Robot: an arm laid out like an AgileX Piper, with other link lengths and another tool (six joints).
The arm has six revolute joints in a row. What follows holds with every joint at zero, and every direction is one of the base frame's. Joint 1 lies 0.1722 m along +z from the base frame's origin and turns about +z. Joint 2 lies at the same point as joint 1 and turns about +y. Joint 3 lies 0.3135 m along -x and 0.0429 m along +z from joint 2 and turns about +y. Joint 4 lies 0.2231 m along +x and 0.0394 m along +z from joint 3 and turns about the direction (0.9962, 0, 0.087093). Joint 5 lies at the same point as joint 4 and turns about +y. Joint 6 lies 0.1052 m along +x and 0.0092 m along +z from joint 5 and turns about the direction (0.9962, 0, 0.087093). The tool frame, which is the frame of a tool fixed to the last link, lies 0.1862 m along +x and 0.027 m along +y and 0.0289 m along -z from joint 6; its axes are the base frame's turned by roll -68.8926, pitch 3.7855 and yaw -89.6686 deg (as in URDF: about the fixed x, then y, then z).
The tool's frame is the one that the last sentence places.
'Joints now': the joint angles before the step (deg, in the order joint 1, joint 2, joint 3, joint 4, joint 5, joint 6). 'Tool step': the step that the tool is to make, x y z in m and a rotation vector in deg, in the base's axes. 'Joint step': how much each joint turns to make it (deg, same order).
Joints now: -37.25 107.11 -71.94 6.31 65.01 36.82
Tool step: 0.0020 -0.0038 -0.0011 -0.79 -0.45 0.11
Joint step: 0.00 -0.01 0.02 -0.36 -0.85 -0.01
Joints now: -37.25 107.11 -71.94 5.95 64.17 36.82
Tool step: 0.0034 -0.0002 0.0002 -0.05 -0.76 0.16
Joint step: -0.01 -0.01 0.01 0.49 -0.59 -0.47
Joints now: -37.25 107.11 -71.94 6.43 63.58 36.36
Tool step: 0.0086 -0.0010 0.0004 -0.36 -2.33 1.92
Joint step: 0.00 0.00 0.00 1.28 -1.79 -2.78
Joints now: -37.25 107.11 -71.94 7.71 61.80 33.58
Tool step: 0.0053 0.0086 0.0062 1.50 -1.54 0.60
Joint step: 0.00 -0.50 -0.04 2.35 0.47 -1.73
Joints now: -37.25 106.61 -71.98 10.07 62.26 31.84
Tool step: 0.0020 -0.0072 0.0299 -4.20 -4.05 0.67
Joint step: 0.00 -5.73 -0.01 -0.99 0.01 -0.23
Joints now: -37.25 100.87 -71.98 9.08 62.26 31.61
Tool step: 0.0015 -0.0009 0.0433 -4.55 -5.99 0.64
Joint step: 0.00 -7.85 0.00 0.07 0.42 -0.62
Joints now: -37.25 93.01 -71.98 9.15 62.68 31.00
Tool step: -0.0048 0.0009 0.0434 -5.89 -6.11 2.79
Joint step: -0.01 -8.11 0.00 -0.23 0.08 -2.87
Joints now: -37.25 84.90 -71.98 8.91 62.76 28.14
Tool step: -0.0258 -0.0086 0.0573 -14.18 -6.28 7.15
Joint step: -0.01 -12.07 0.00 -4.03 -0.71 -7.92
